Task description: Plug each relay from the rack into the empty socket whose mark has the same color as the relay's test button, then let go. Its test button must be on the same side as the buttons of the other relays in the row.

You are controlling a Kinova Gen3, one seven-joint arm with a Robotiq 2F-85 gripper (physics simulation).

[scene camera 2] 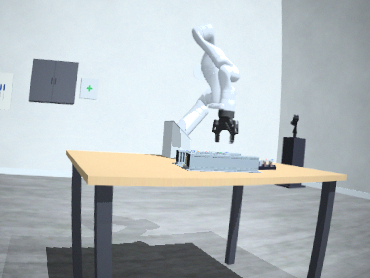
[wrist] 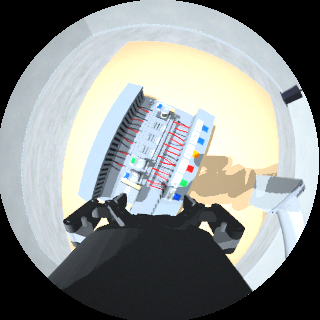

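Pixels of known places: gripper, fingertip midpoint: (scene camera 2: 223,143) (wrist: 154,200); arm's base, origin of the base link: (scene camera 2: 180,132) (wrist: 285,204).
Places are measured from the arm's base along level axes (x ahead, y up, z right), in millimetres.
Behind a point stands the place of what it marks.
Observation:
My gripper (scene camera 2: 224,140) @(y -33, x 426, z -36 mm) (wrist: 154,200) @(y -33, x 426, z -36 mm) is open and empty, pointing down above the panel (scene camera 2: 222,162) @(y -105, x 578, z 53 mm). In the wrist view, the row holds seated relays: one (wrist: 164,112) @(y -73, x 450, z 117 mm) at the far end, and two nearer ones (wrist: 140,164) @(y -72, x 465, z 7 mm) (wrist: 134,179) @(y -72, x 469, z -22 mm), with blue, green and blue test buttons on their left sides. Three empty sockets (wrist: 158,126) @(y -108, x 456, z 97 mm) (wrist: 151,137) @(y -109, x 464, z 68 mm) (wrist: 146,149) @(y -116, x 468, z 41 mm) lie between them. Right of the row are a blue mark (wrist: 205,129) @(y -77, x 359, z 112 mm), another blue mark (wrist: 200,141) @(y -77, x 365, z 83 mm), then orange-yellow (wrist: 195,154) @(y -77, x 370, z 54 mm), red (wrist: 189,169) @(y -77, x 374, z 23 mm), green (wrist: 183,183) @(y -77, x 378, z -6 mm) and blue (wrist: 177,197) @(y -77, x 381, z -35 mm). The relay rack (scene camera 2: 268,168) @(y -133, x 525, z -227 mm) stands past the panel's right end, its relays small and blurred; it does not show in the wrist view.
A long slotted grey duct (wrist: 111,137) @(y -77, x 540, z 42 mm) walls the row's left side, and another duct (wrist: 207,117) @(y -77, x 359, z 142 mm) carries the marks on the right. Red wires run beside the sockets. The arm's base mount (scene camera 2: 171,137) @(y -30, x 67, z 76 mm) (wrist: 275,191) @(y -34, x 74, z 30 mm) stands on the wooden table (scene camera 2: 125,170) @(y -140, x 618, z 450 mm).

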